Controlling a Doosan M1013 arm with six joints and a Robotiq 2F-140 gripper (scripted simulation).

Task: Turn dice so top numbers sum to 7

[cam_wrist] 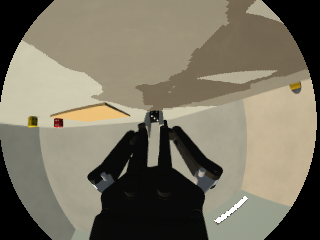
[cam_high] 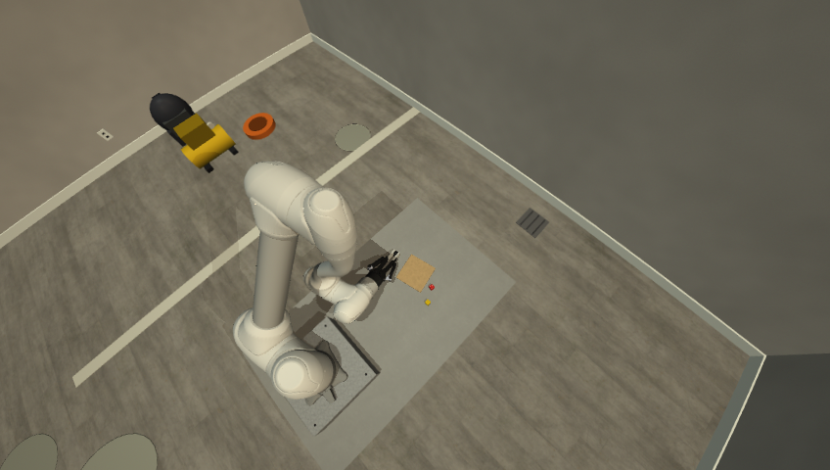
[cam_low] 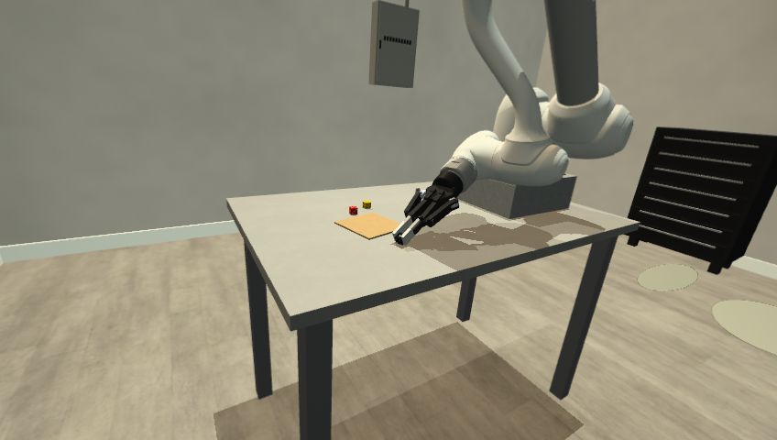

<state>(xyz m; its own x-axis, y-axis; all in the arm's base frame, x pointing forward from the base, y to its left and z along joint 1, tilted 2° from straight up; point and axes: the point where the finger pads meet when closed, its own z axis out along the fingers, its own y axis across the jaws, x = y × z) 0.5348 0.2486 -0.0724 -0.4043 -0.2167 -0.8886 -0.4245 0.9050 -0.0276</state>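
My gripper is now 2 cm short of the small white die, 1 cm to the right of it and 2 cm above it. The rest, counted from my hand: tan mat 4 cm ahead, 13 cm to the right, 3 cm below; yellow die 27 cm to the right, 2 cm below; red die 6 cm ahead, 23 cm to the right, 2 cm below.
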